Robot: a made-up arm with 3 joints.
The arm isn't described. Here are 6 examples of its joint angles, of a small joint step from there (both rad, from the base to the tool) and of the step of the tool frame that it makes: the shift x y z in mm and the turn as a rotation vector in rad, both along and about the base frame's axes.
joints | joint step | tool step
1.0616 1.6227 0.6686 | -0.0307 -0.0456 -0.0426 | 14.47 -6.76 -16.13 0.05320 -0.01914 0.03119
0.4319 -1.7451 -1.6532 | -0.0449 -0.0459 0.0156 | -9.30 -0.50 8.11 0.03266 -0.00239 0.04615
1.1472 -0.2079 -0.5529 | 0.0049 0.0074 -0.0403 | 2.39 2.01 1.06 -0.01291 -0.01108 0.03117
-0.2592 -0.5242 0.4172 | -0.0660 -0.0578 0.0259 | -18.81 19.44 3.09 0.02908 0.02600 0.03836
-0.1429 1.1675 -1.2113 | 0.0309 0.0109 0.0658 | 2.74 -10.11 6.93 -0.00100 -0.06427 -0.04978
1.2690 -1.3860 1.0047 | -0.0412 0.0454 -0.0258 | 1.01 11.53 -14.04 -0.05278 0.02936 0.04552
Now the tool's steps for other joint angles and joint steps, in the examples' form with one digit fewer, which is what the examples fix.
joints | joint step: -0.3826 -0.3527 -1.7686 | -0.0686 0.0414 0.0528
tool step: -10.6 -13.5 -22.5 -0.0697 -0.0098 0.0149
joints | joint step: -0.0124 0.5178 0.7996 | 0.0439 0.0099 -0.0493
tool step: -1.7 -4.7 -3.6 0.0094 0.0255 -0.0002
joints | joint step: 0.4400 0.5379 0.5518 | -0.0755 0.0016 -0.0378
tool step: 22.4 5.1 3.3 -0.0143 0.0152 0.1054
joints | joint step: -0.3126 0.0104 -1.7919 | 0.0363 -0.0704 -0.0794
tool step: -10.1 22.7 21.9 0.0863 0.0296 0.0427
